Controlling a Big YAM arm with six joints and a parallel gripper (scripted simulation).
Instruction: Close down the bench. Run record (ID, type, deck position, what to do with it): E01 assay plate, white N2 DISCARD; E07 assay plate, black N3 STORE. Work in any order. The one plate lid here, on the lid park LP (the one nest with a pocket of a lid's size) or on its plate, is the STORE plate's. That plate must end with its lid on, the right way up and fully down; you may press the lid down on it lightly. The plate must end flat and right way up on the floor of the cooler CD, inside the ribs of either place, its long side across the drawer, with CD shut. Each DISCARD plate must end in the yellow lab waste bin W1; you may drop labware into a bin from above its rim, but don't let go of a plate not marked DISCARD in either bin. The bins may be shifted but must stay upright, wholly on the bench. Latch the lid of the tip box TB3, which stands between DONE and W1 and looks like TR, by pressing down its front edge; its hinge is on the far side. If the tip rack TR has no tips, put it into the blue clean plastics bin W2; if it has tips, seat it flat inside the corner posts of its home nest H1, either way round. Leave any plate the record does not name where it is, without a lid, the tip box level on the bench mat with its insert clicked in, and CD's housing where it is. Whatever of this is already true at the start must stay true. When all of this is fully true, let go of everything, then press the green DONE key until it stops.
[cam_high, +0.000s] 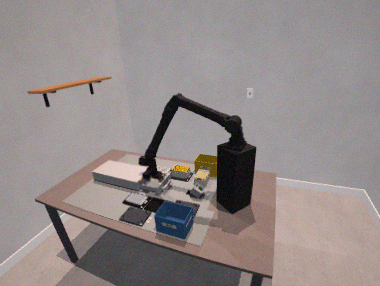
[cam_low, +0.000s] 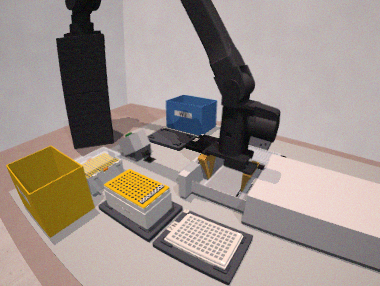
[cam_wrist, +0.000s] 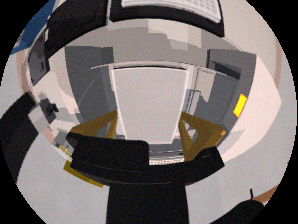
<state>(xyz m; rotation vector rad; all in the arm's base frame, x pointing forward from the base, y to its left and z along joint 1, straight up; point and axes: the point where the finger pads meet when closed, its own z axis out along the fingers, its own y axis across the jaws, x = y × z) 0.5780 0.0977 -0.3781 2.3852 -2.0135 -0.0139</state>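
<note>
My hand is right at the plate lid. Round my hand: cooler drawer: 4 cm ahead, 1 cm to the left; black plate: right at my hand; tip rack TR: 10 cm behind, 21 cm to the right, 3 cm above.
</note>
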